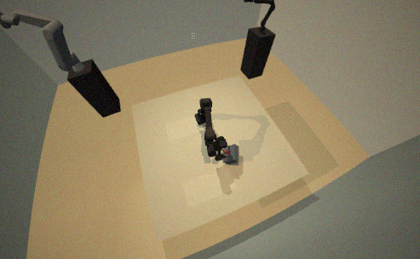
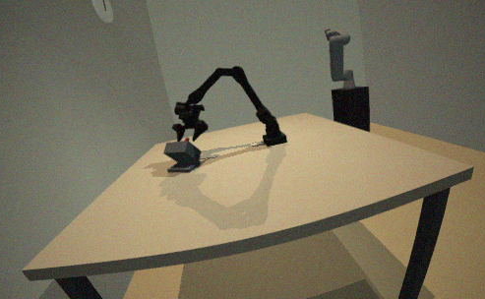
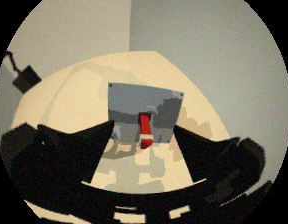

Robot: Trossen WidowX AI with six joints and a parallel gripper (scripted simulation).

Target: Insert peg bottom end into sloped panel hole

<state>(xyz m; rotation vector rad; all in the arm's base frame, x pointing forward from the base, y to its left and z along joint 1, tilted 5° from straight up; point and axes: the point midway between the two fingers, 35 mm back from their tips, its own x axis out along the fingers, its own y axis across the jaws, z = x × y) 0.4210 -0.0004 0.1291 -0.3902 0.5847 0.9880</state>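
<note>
The red peg is 10 mm to the right of my gripper tip. From my gripper tip the other things lie so: grey sloped panel (20 mm ahead, 30 mm to the left, 40 mm below).
</note>
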